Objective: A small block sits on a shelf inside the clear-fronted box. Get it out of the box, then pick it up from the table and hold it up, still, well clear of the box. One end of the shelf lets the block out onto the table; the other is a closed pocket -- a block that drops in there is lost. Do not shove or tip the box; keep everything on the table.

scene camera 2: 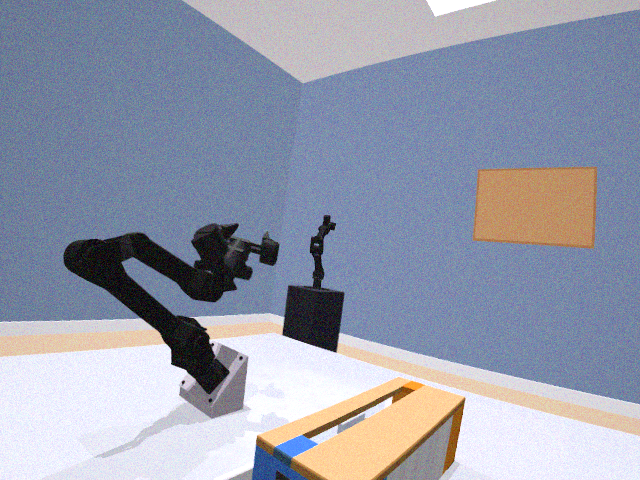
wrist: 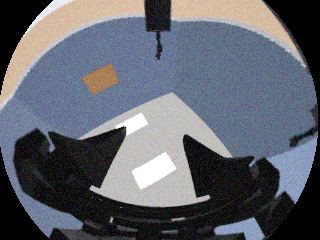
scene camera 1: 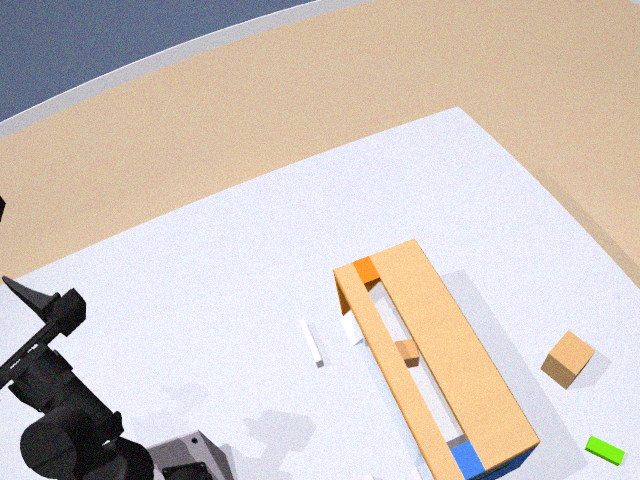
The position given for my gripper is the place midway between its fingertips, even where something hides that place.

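Tan box [scene camera 1: 454, 408]. Tan box [scene camera 2: 422, 426]. Tan box out of frame in the wrist view. My gripper [scene camera 2: 252, 228]. My gripper [wrist: 155, 133].
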